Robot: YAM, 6 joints.
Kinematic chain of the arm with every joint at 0, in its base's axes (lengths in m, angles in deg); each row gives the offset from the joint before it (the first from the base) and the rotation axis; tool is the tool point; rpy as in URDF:
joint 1: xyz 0 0 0.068 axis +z
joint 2: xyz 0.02 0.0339 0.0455 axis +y
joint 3: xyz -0.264 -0.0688 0 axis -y
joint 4: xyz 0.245 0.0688 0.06 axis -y
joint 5: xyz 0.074 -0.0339 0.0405 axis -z
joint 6: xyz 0.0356 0 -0.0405 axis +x
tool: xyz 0 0 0 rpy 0 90 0
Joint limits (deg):
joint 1: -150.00..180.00
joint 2: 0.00..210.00
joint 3: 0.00..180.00
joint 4: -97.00..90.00
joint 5: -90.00..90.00
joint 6: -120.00..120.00
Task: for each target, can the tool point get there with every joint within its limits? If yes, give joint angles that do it. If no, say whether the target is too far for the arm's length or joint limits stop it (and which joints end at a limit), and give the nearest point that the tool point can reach.
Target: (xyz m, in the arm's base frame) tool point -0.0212 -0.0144 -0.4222
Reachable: no: joint limits stop it (at a limit: joint 2) | nearest point -0.0609 -0.0414 -0.3352 | short by 0.099 m
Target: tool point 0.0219 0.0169 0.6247
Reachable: yes | joints -82.41 62.35 140.52 -63.60 -42.29 -15.59
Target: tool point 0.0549 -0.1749 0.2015
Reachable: yes | joints -76.39 68.69 43.22 -58.19 -20.10 -48.15
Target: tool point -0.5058 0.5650 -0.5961
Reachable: no: too far | nearest point -0.3255 0.3636 -0.2898 | short by 0.408 m
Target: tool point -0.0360 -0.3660 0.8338
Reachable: no: too far | nearest point -0.0286 -0.2907 0.6771 | short by 0.174 m
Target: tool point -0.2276 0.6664 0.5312
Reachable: no: too far | nearest point -0.1791 0.5244 0.4396 | short by 0.176 m
